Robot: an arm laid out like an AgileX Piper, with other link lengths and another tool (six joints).
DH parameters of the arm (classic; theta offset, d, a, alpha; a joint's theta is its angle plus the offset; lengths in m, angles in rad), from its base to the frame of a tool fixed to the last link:
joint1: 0 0.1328 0 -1.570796
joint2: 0.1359 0 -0.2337 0
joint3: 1.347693 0 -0.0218 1.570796
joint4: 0 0.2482 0 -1.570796
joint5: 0 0 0 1.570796
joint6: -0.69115 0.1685 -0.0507 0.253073
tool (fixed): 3.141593 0.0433 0 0
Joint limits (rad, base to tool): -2.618..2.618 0..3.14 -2.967..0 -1.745..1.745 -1.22..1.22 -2.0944..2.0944
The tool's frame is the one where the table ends.
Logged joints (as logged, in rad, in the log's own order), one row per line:
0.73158, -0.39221, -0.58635, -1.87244, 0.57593, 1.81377
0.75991, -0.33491, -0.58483, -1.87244, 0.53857, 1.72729
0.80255, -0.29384, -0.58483, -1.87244, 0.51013, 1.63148
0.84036, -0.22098, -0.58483, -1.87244, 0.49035, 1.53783
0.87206, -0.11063, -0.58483, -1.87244, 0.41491, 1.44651
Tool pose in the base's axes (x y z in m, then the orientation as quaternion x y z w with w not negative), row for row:
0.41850, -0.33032, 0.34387, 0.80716, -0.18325, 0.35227, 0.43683
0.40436, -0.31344, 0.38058, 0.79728, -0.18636, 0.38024, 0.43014
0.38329, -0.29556, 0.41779, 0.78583, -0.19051, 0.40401, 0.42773
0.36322, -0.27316, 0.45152, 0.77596, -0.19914, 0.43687, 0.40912
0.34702, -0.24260, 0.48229, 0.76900, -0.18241, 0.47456, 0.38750
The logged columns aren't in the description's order. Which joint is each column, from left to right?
Columns, left to right: joint5, joint4, joint1, joint3, joint6, joint2.
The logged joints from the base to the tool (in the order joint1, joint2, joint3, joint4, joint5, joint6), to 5 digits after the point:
-0.58635, 1.81377, -1.87244, -0.39221, 0.73158, 0.57593
-0.58483, 1.72729, -1.87244, -0.33491, 0.75991, 0.53857
-0.58483, 1.63148, -1.87244, -0.29384, 0.80255, 0.51013
-0.58483, 1.53783, -1.87244, -0.22098, 0.84036, 0.49035
-0.58483, 1.44651, -1.87244, -0.11063, 0.87206, 0.41491

